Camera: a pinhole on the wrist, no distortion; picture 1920 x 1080 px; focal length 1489.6 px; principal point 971.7 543.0 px. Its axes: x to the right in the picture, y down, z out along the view. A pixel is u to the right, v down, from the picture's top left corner.
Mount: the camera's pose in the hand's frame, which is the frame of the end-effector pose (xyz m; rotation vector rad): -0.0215 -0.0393 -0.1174 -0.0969 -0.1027 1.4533
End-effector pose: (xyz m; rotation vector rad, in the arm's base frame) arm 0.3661 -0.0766 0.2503 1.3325 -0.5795 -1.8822
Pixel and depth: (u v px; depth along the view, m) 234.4 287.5 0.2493
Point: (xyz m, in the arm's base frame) 0.1940 0.0388 0.1939
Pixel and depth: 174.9 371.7 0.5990
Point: -0.1845 0.1747 0.2009
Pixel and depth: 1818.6 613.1 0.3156
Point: 0.2381 -0.1313 0.4557
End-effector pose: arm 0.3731 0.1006 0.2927 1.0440 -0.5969 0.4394
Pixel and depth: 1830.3 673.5 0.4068
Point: 0.1209 -0.0705 0.4777
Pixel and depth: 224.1 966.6 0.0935
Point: 0.3802 0.0860 0.1850
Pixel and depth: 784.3 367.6 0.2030
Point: 0.3712 -0.0080 0.2629
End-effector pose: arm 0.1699 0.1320 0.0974 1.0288 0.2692 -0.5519
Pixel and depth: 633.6 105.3 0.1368
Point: 0.1254 0.0835 0.0558
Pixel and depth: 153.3 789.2 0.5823
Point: -0.2284 -0.3189 0.1716
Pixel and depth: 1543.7 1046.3 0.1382
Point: 0.1140 0.1516 0.1552
